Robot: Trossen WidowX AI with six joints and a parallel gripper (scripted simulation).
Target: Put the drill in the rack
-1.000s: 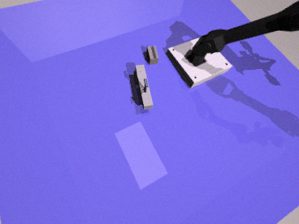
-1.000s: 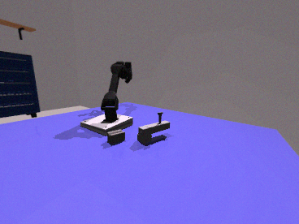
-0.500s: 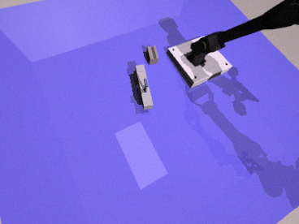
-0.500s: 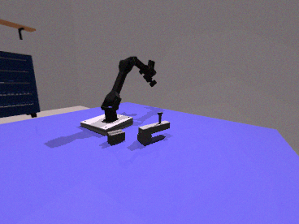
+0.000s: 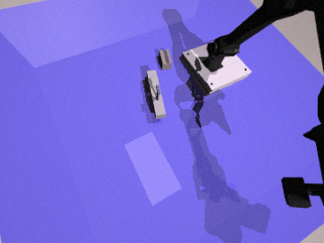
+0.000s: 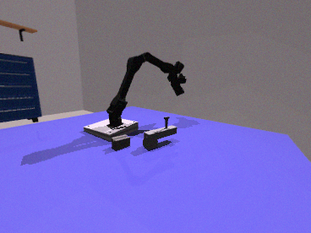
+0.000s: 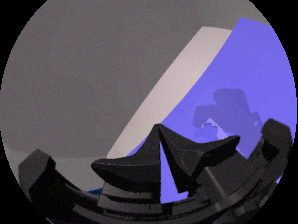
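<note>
The small dark key lies 50 cm to the right of my gripper tip, 15 cm ahead of it and 12 cm below it. Also, from my gripper tip: grey rack 66 cm to the right, 20 cm below, 2 cm ahead; then grey holder block 53 cm to the right, 18 cm below, 14 cm ahead; then tan drill 55 cm to the right, 17 cm below, 13 cm ahead.
</note>
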